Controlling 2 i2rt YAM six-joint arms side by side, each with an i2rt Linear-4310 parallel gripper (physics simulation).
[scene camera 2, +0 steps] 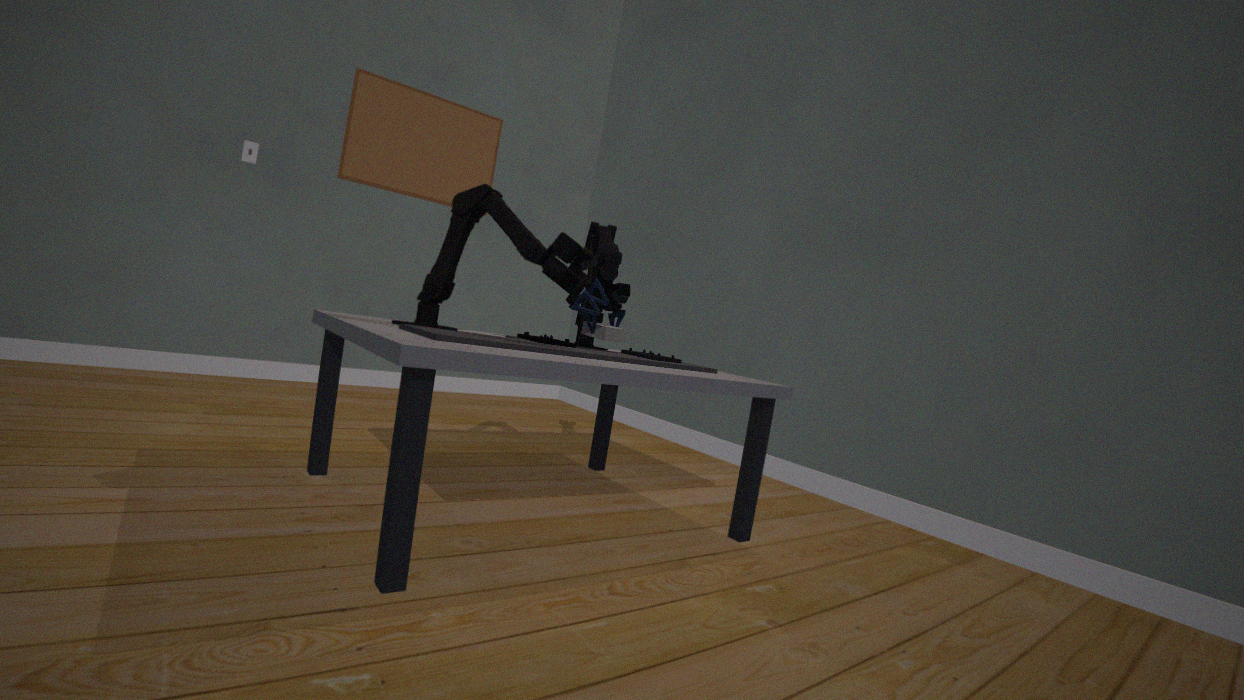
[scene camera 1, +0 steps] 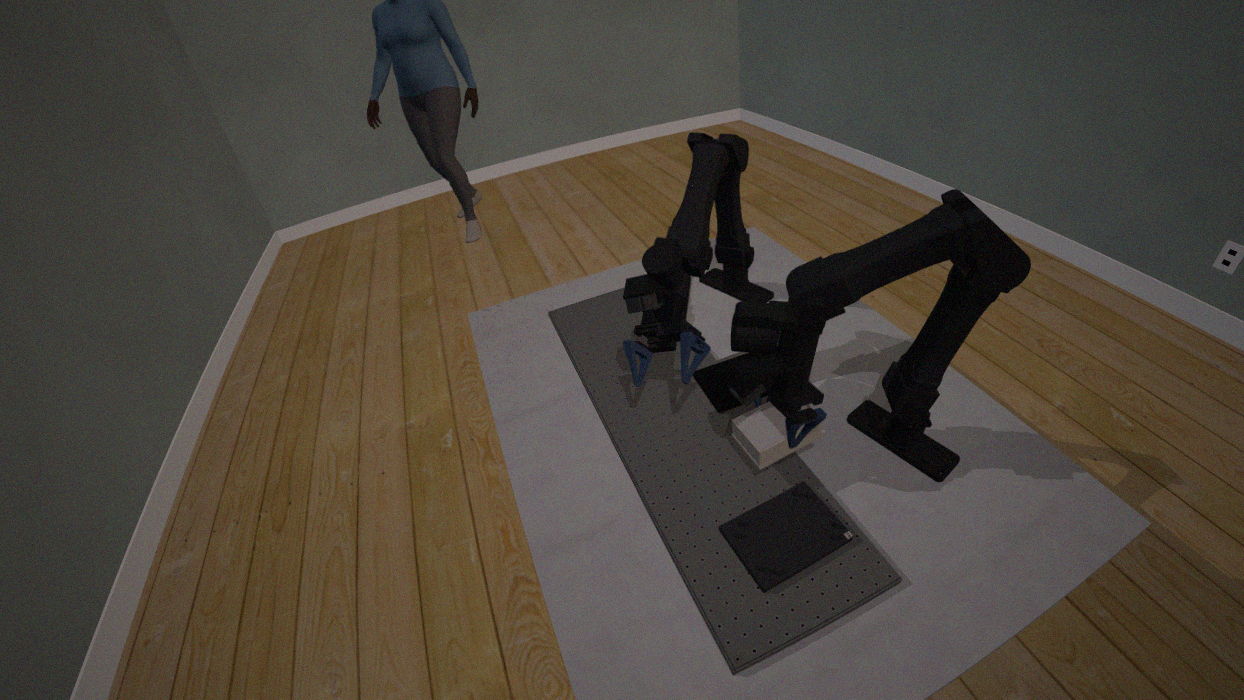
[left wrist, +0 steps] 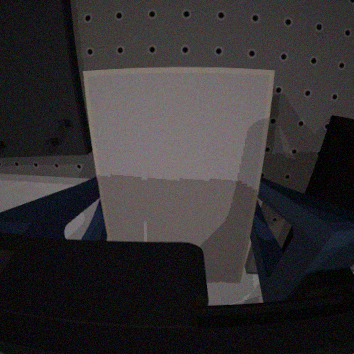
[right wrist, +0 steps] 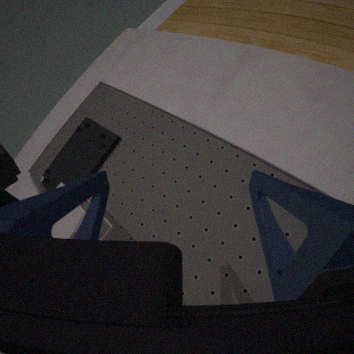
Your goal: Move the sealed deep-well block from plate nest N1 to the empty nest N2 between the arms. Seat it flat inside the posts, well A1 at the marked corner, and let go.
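Where they show: left gripper, fingertip midpoint: (scene camera 1: 777,431) (left wrist: 178,178); right gripper, fingertip midpoint: (scene camera 2: 604,308) (scene camera 1: 660,384) (right wrist: 178,178); left arm's base at its link origin: (scene camera 1: 900,440); right arm's base at its link origin: (scene camera 1: 735,288).
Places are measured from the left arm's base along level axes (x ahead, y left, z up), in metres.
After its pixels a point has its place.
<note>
The pale sealed block (scene camera 1: 762,433) {x 0.232, y -0.133, z 0.092 m} (scene camera 2: 606,331) {x 0.245, y -0.187, z 0.076 m} (left wrist: 175,125) {x 0.230, y -0.144, z 0.092 m} is between the fingers of my left gripper (scene camera 1: 772,421) {x 0.192, y -0.135, z 0.065 m} (left wrist: 178,178) {x 0.192, y -0.135, z 0.065 m}, which is shut on it. It hangs about level, low over the pegboard between the two nests. Dark nest N2 (scene camera 1: 720,385) {x 0.155, y -0.312, z 0.025 m} (left wrist: 334,155) {x 0.169, y -0.265, z 0.025 m} lies behind it in scene camera 1, partly hidden by the left arm; its marked corner does not show. Dark nest N1 (scene camera 1: 782,535) {x 0.311, y -0.010, z 0.025 m} (left wrist: 35,75) {x 0.285, y -0.035, z 0.025 m} (right wrist: 82,150) {x 0.324, y -0.021, z 0.025 m} holds no block and has a small white tag at one corner. My right gripper (scene camera 1: 662,381) {x 0.310, y -0.294, z 0.140 m} (right wrist: 178,178) {x 0.310, y -0.294, z 0.140 m} is open and empty above the board's far part.
The grey pegboard (scene camera 1: 695,565) {x 0.437, y -0.063, z 0.013 m} (left wrist: 200,30) {x 0.282, y -0.168, z 0.013 m} (right wrist: 170,185) {x 0.324, y -0.218, z 0.013 m} lies on the pale table (scene camera 1: 539,487) {x 0.547, y -0.354, z 0.000 m} (scene camera 2: 513,358) {x 0.491, y -0.771, z -0.003 m}. The right gripper stands close beyond N2 in scene camera 1. The left arm's base (scene camera 1: 904,439) {x 0.028, y 0.014, z 0.037 m} stands at the right. A person (scene camera 1: 426,87) is on the floor behind.
</note>
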